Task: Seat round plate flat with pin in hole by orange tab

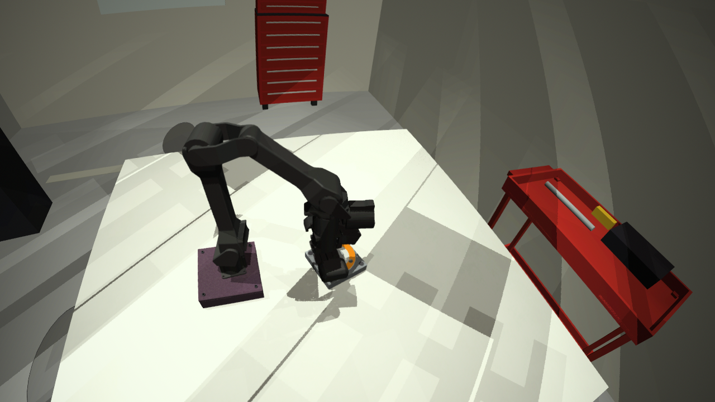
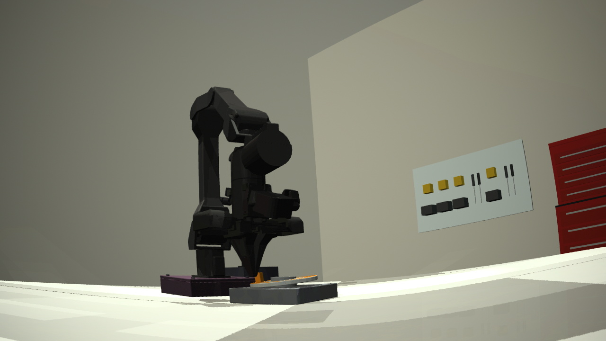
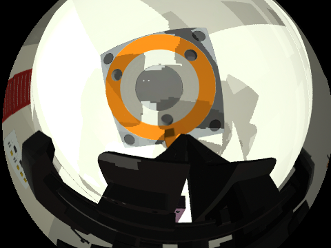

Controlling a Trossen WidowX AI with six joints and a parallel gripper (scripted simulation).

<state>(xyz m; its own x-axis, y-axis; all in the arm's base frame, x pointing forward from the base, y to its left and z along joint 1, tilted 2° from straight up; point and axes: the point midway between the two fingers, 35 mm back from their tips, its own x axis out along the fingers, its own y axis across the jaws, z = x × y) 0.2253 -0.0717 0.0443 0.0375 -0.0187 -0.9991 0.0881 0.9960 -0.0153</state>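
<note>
My gripper tip is 2 cm short of the round plate, 2 cm to the right of it and 1 cm above it. From my gripper tip the other things lie so: grey base (5 cm ahead, 2 cm to the left, 2 cm below).
</note>
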